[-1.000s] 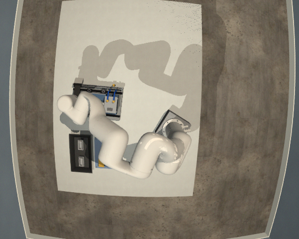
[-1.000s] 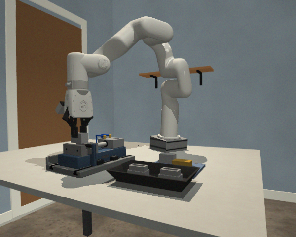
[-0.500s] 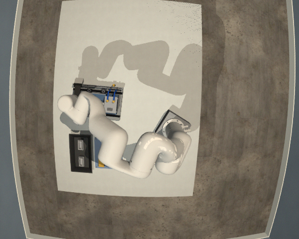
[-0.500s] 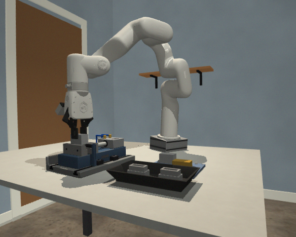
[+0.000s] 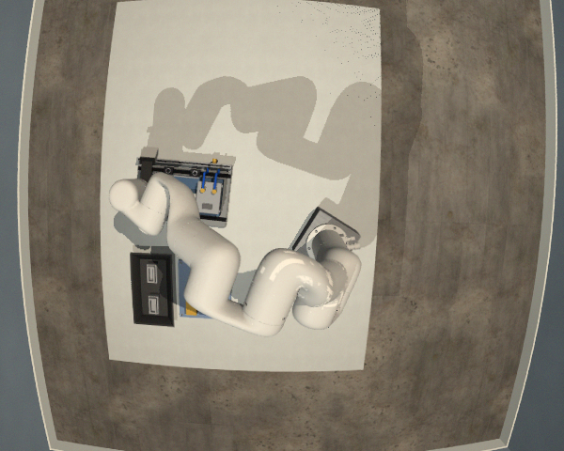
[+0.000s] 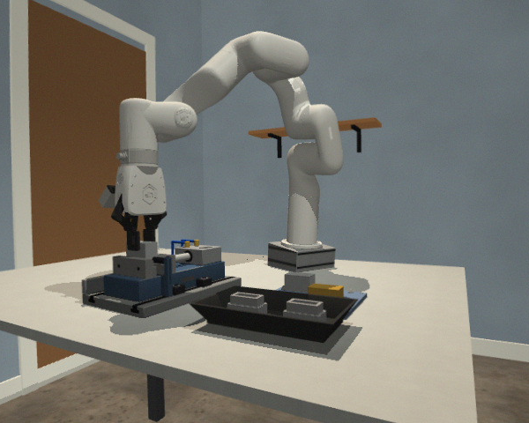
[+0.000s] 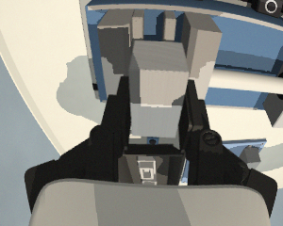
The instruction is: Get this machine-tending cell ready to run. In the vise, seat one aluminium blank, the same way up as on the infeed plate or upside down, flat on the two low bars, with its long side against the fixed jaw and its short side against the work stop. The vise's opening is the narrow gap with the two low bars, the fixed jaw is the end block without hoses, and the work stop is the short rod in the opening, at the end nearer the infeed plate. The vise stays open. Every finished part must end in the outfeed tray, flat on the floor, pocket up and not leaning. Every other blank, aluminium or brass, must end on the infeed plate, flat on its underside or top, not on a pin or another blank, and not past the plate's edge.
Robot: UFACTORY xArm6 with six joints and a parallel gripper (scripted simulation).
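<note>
My gripper is now 50 mm above the fixed jaw and 30 mm short of it. The rest, counted from my hand: aluminium blank (20 mm below); work stop (50 mm to the left, 40 mm below, 10 mm ahead); moving jaw block (50 mm below, 30 mm behind, 10 mm to the left).
</note>
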